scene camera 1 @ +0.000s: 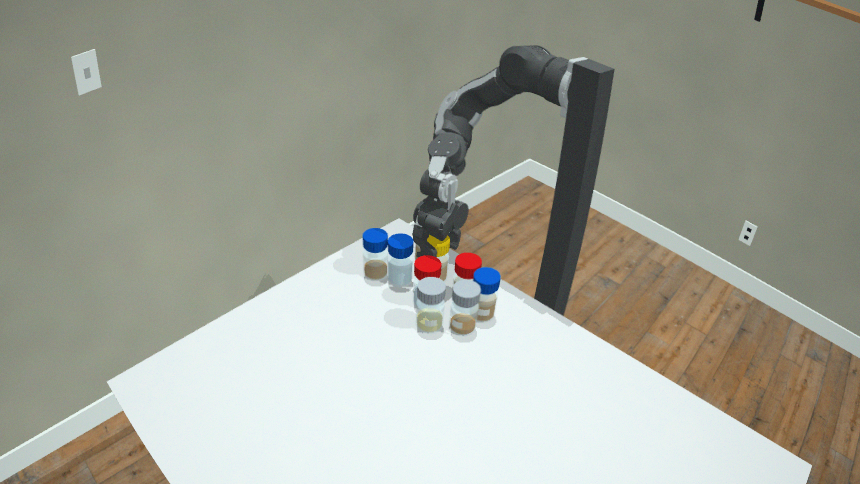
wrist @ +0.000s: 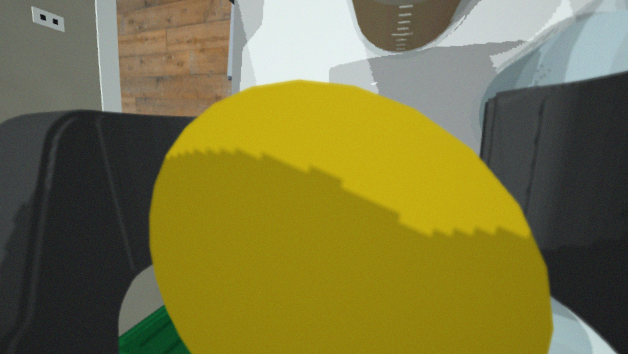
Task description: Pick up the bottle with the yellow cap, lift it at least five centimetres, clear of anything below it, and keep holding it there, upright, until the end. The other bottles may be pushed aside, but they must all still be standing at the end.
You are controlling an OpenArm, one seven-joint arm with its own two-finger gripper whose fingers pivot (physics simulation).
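Note:
The bottle with the yellow cap (scene camera 1: 442, 248) (wrist: 345, 260) stands upright on the white table (scene camera 1: 385, 415); its cap fills the middle of the wrist view, and its body is mostly hidden in both views. My gripper (scene camera 1: 439, 242) (wrist: 343, 206) points down around it, low over the bottle. It is partly open, with one finger on each side of the cap. The cap hides parts of both fingers in the wrist view, so contact with the bottle cannot be seen.
Two blue-capped bottles (scene camera 1: 375, 258) (scene camera 1: 400, 264) stand left of the gripper. Two red-capped bottles (scene camera 1: 427, 269) (scene camera 1: 468, 265), two grey-capped bottles (scene camera 1: 430, 304) (scene camera 1: 465, 307) and another blue-capped one (scene camera 1: 486, 291) stand nearer the camera or to the right. A green cap (wrist: 155, 330) shows beside the left finger.

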